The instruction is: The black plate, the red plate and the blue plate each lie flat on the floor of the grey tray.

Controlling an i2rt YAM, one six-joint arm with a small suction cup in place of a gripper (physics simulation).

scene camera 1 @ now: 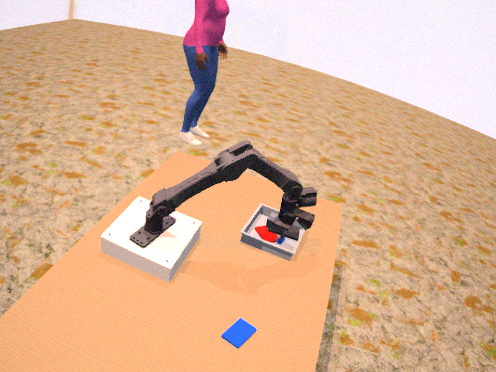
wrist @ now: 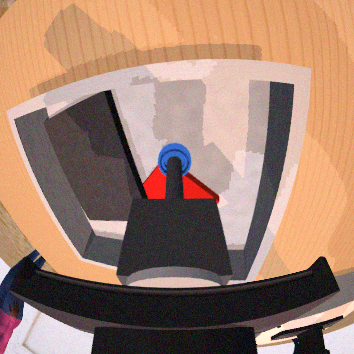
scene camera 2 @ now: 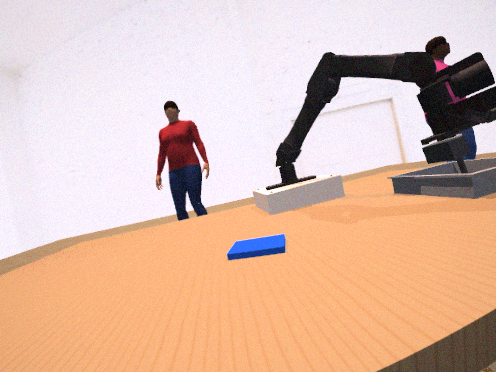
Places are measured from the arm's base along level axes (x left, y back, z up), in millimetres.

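Where they show: hand, tool point: (scene camera 1: 280,243) (wrist: 173,149); arm's base, link origin: (scene camera 1: 153,229) (wrist: 308,327) (scene camera 2: 290,183).
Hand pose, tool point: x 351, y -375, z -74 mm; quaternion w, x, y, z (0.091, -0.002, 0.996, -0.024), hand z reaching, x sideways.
Observation:
Things, the pixels of their centre, and the offset from my tool point.
- grey tray, body centre: (wrist: 142,197) (scene camera 2: 461,176) (scene camera 1: 274,231) dy +42, dx +26, dz +23 mm
- red plate, body centre: (wrist: 164,206) (scene camera 1: 267,234) dy +65, dx +9, dz +6 mm
- black plate, body centre: (wrist: 94,167) (scene camera 1: 283,229) dy +20, dx +82, dz +12 mm
- blue plate, body centre: (scene camera 2: 257,246) (scene camera 1: 239,332) dy -73, dx -507, dz +4 mm
The grey tray (scene camera 1: 267,249) (scene camera 2: 412,183) (wrist: 282,140) stands on the table to the right of the arm's base. The red plate (scene camera 1: 265,233) (wrist: 195,188) lies inside it. The black plate (wrist: 88,158) lies in the tray's left half in the wrist view; the arm hides it in scene camera 1. My suction cup (scene camera 1: 280,240) (wrist: 174,159) is low in the tray and sits on a corner of the red plate. The blue plate (scene camera 1: 239,332) (scene camera 2: 257,246) lies flat on the table, far from the tray, near the front edge.
The arm stands on a white base block (scene camera 1: 154,255) (scene camera 2: 302,193). A person in a pink top (scene camera 1: 204,66) stands on the floor behind the table. A person in a red top (scene camera 2: 181,166) stands beyond the table in scene camera 2.

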